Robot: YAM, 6 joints.
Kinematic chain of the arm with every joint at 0, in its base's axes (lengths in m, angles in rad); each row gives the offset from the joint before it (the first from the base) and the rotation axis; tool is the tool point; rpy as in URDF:
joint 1: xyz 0 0 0.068 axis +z
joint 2: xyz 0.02 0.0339 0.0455 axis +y
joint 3: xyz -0.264 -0.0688 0 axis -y
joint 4: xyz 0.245 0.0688 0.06 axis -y
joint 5: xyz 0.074 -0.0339 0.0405 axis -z
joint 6: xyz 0.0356 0 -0.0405 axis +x
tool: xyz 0 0 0 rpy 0 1.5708 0
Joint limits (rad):
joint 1: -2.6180..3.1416
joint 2: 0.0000..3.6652
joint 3: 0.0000..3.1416
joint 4: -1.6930..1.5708
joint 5: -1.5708..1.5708
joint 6: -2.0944..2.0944
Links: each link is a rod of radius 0.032 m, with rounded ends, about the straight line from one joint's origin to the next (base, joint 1, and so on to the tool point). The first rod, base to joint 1, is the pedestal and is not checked.
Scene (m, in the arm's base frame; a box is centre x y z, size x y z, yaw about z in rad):
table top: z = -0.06
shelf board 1: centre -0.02 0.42 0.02 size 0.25 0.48 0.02 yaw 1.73
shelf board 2: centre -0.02 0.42 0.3 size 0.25 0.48 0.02 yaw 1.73
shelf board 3: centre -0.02 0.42 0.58 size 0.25 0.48 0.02 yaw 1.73
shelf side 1: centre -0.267 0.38 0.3 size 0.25 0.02 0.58 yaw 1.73
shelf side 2: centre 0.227 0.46 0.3 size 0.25 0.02 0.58 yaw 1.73
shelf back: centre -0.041 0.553 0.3 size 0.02 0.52 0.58 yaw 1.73
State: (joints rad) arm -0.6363 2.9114 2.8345 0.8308 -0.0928 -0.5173
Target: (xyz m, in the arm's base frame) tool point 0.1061 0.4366 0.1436
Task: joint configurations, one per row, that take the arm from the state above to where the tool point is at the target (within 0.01 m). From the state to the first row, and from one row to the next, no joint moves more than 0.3 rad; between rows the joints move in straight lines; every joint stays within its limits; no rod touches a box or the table.
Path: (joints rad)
1: -0.4693 2.7382 2.5612 0.7836 -0.1229 -0.5173
2: -0.3022 2.5650 2.2880 0.7363 -0.1529 -0.5173
3: -0.1352 2.3918 2.0147 0.6891 -0.1830 -0.5173
4: 0.0319 2.2187 1.7415 0.6418 -0.2130 -0.5173
5: 0.1989 2.0455 1.4682 0.5946 -0.2431 -0.5173
6: 0.3660 1.8723 1.1950 0.5473 -0.2732 -0.5173
7: 0.5330 1.6991 0.9217 0.5001 -0.3032 -0.5173
8: 0.7000 1.5259 0.6485 0.4528 -0.3333 -0.5173
9: 0.8671 1.3527 0.3752 0.4056 -0.3633 -0.5173
10: 1.0132 1.6019 0.6420 0.4573 -0.3585 -0.5173
11: 1.1592 1.8510 0.9087 0.5090 -0.3536 -0.5173
12: 1.3053 2.1002 1.1754 0.5607 -0.3487 -0.5173

